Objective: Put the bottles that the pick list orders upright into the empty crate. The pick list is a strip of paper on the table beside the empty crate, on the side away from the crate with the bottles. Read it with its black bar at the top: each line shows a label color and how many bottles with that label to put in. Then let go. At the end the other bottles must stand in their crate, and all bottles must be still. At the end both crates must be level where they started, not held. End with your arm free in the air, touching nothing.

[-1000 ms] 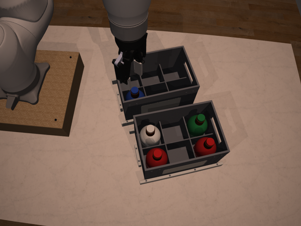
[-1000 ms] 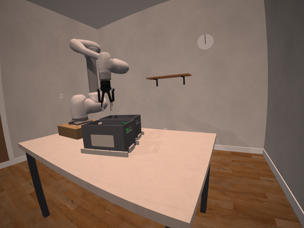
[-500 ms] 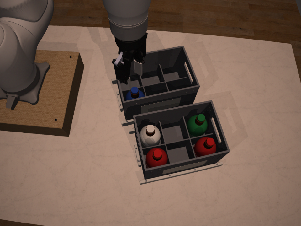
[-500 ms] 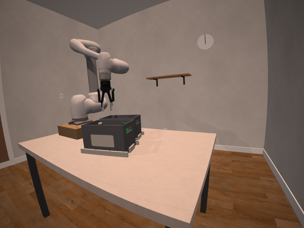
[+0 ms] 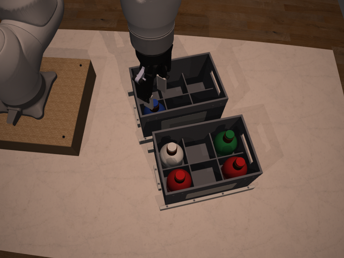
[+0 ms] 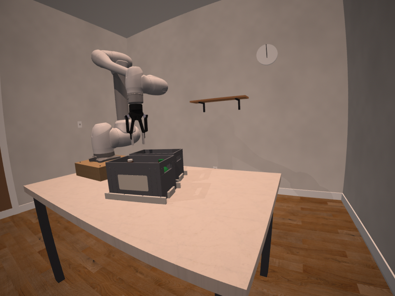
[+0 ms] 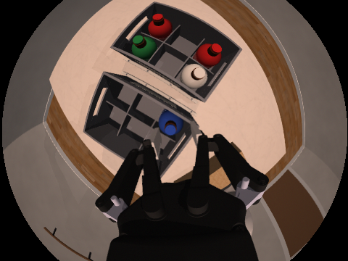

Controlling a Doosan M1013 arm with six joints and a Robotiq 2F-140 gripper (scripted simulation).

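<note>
Now: the white bottle 170 mm below my hand, 110 mm to the right of it and 60 mm ahead of it. From my hand the other things lie so: blue bottle 170 mm below, 20 mm to the left, 10 mm behind; then green bottle 230 mm ahead, 170 mm below, 50 mm to the right; then pick list 250 mm below, 230 mm to the left, 10 mm behind.
</note>
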